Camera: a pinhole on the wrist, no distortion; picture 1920 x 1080 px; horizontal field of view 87.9 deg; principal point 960.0 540.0 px. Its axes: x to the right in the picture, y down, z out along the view. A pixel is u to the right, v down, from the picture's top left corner.
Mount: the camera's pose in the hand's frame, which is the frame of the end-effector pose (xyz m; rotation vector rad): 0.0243 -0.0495 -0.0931 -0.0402 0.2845 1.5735
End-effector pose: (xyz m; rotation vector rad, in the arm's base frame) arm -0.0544 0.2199 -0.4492 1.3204 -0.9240 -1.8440
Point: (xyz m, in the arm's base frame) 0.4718 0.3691 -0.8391
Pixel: behind the camera
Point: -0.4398 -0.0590 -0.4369
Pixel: 1083.4 62.3
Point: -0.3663 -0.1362 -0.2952
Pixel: 1461.1 75.5
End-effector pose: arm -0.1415 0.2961 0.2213 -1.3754 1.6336 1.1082
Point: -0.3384 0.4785 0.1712
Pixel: 1532.0 713.4
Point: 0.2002 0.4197 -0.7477
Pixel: outside the picture
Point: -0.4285 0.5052 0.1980
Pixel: 1736.3 758.1
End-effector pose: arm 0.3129 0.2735 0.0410 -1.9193 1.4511 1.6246
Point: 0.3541 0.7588 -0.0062
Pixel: outside the picture
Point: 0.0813 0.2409 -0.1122
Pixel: 1348.2 213.3
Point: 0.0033 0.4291 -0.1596
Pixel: 1037.6 488.5
